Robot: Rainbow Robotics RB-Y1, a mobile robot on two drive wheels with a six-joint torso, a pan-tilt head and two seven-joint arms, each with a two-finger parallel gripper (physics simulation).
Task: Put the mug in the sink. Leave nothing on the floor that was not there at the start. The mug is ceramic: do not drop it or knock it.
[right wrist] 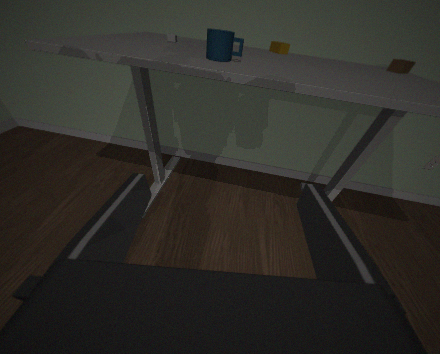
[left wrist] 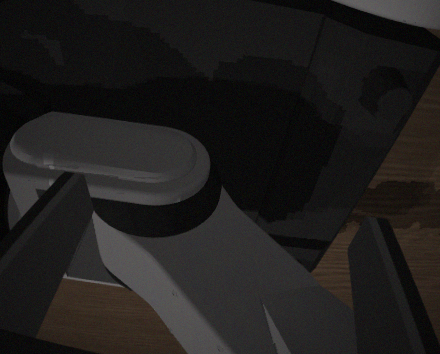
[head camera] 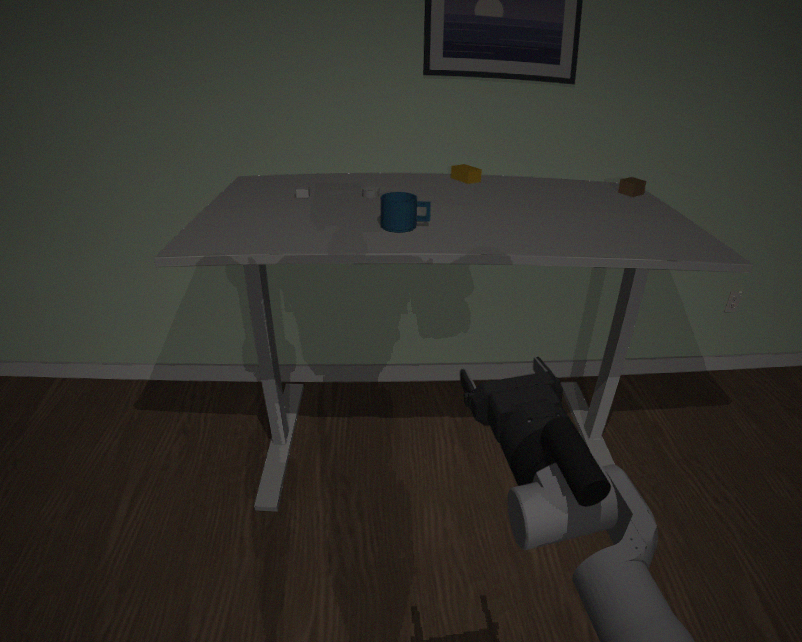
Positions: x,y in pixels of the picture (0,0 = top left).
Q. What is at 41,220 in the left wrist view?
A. The left gripper.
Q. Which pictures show the blue mug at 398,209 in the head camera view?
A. The right wrist view and the head camera view only.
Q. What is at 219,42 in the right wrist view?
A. A blue mug.
